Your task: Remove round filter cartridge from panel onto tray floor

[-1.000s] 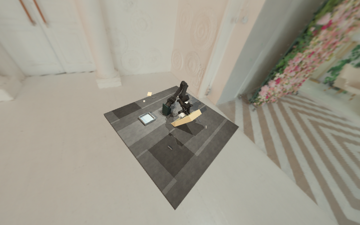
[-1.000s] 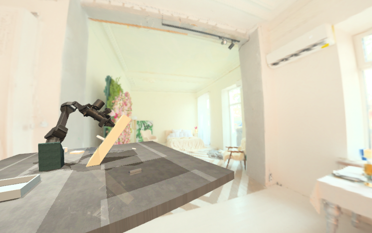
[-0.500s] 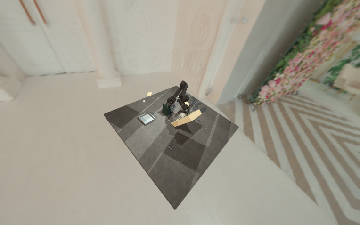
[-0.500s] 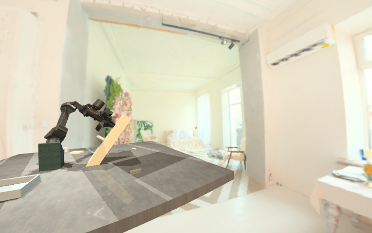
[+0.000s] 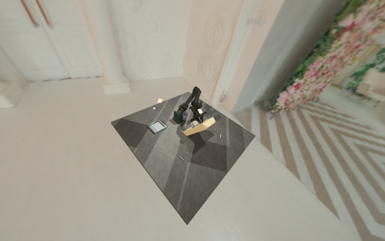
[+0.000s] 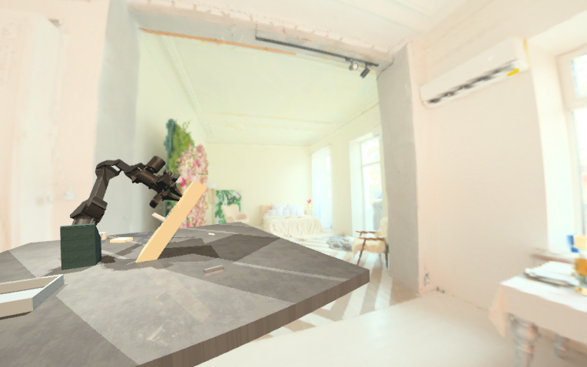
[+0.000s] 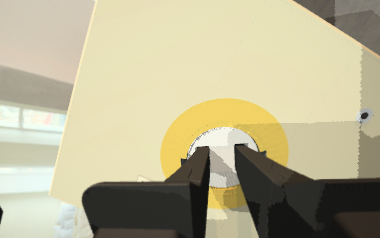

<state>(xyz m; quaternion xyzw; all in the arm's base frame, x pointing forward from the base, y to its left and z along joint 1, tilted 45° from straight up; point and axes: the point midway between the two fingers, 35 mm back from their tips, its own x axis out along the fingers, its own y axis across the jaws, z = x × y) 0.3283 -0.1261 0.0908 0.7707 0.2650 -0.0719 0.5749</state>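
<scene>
Now: gripper tip 8 cm above the beige service panel, 4 cm past it and 1 cm to the right of it. From my gripper tip the other things lie so: round filter cartridge (1 cm below, 1 cm ahead); then tray (44 cm behind, 25 cm to the right, 23 cm below).
</scene>
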